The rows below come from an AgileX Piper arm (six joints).
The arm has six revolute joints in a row. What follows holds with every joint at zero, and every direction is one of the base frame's.
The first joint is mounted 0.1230 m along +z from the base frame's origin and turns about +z.
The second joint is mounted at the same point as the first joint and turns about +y.
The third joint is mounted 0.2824 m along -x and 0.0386 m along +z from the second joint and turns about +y.
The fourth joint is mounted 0.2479 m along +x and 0.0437 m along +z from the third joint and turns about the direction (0.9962, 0, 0.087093).
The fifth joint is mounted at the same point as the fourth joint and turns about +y.
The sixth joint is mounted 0.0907 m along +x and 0.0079 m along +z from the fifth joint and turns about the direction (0.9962, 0, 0.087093).
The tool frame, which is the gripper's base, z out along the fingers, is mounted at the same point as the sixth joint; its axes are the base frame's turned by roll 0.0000, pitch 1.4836 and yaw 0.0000 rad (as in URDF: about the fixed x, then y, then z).
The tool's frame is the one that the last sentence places.
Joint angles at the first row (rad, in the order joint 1, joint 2, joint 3, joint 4, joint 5, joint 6):
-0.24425, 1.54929, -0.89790, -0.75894, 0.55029, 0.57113
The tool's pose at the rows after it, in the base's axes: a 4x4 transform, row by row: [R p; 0 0 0 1], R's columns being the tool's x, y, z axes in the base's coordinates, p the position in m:
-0.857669, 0.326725, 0.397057, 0.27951; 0.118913, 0.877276, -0.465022, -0.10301; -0.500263, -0.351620, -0.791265, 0.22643; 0, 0, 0, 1
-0.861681, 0.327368, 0.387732, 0.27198; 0.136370, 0.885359, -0.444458, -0.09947; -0.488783, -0.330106, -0.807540, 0.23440; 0, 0, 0, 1
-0.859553, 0.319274, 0.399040, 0.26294; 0.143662, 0.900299, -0.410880, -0.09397; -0.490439, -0.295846, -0.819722, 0.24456; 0, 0, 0, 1
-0.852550, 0.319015, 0.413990, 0.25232; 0.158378, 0.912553, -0.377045, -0.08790; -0.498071, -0.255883, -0.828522, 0.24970; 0, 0, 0, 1
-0.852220, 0.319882, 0.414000, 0.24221; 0.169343, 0.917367, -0.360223, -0.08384; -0.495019, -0.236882, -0.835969, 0.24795; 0, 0, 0, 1
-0.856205, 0.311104, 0.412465, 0.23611; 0.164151, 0.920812, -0.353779, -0.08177; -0.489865, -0.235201, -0.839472, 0.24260; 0, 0, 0, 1
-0.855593, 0.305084, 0.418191, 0.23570; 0.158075, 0.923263, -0.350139, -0.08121; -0.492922, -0.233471, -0.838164, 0.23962; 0, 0, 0, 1
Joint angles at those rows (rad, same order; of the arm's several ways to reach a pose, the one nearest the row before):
-0.24427, 1.51828, -0.89789, -0.69219, 0.59020, 0.50453
-0.24427, 1.48008, -0.89790, -0.61198, 0.62792, 0.43565
-0.24455, 1.42813, -0.89303, -0.51952, 0.65402, 0.35393
-0.24456, 1.37662, -0.86865, -0.44640, 0.66261, 0.30607
-0.24454, 1.34029, -0.83114, -0.41720, 0.66262, 0.29275
-0.24456, 1.32440, -0.79598, -0.41554, 0.64713, 0.28892
-0.24458, 1.32518, -0.78349, -0.41739, 0.62887, 0.28889

